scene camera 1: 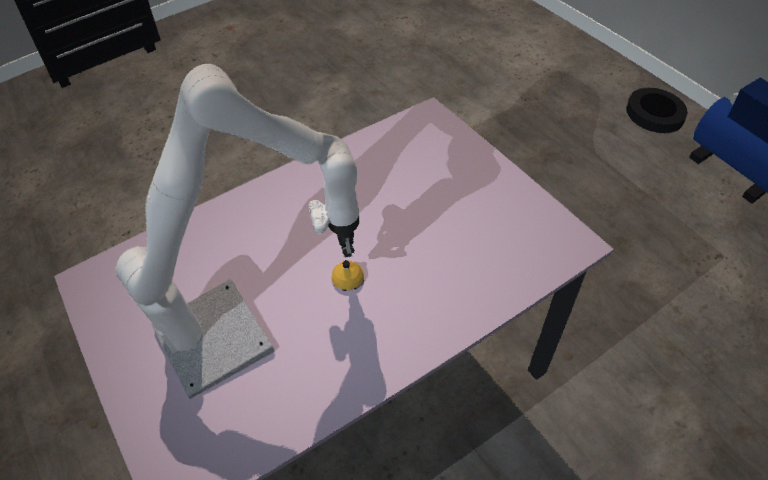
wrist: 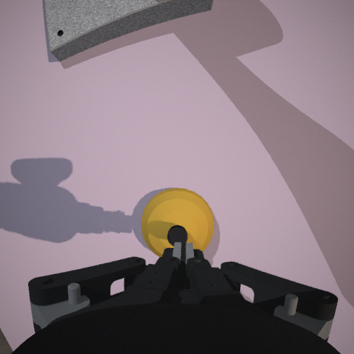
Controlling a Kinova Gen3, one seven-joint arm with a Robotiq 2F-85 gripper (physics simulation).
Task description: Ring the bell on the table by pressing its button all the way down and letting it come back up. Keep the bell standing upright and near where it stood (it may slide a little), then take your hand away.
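Pixels of known places: gripper, fingertip midpoint: (scene camera 1: pixel 347 254); arm's base at its link origin: (scene camera 1: pixel 184 334).
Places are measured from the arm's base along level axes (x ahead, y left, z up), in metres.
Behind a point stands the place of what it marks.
Observation:
A yellow dome-shaped bell (scene camera 1: pixel 347 276) {x 0.420, y -0.097, z 0.012 m} (wrist: pixel 188 210) stands upright near the middle of the pink table (scene camera 1: pixel 481 254) {x 0.766, y -0.223, z -0.028 m} (wrist: pixel 110 120). Its black button (scene camera 1: pixel 346 263) {x 0.432, y -0.078, z 0.039 m} (wrist: pixel 177 234) sticks up from the top. My gripper (scene camera 1: pixel 348 254) {x 0.440, y -0.075, z 0.064 m} (wrist: pixel 182 254) is shut, with nothing between the fingers. It points down, and its tips are a little above the button, with a small gap showing in the scene view. In the wrist view the fingertips overlap the near edge of the button and hide the near part of the bell.
The arm's grey base plate (scene camera 1: pixel 237 339) {x 0.104, y -0.091, z 0.001 m} (wrist: pixel 125 25) lies at the table's left part. A black drawer cabinet (scene camera 1: pixel 93 42), a black tyre-like ring (scene camera 1: pixel 640 117) and a blue machine (scene camera 1: pixel 730 138) stand on the floor away from the table. The arm casts shadows across the table.

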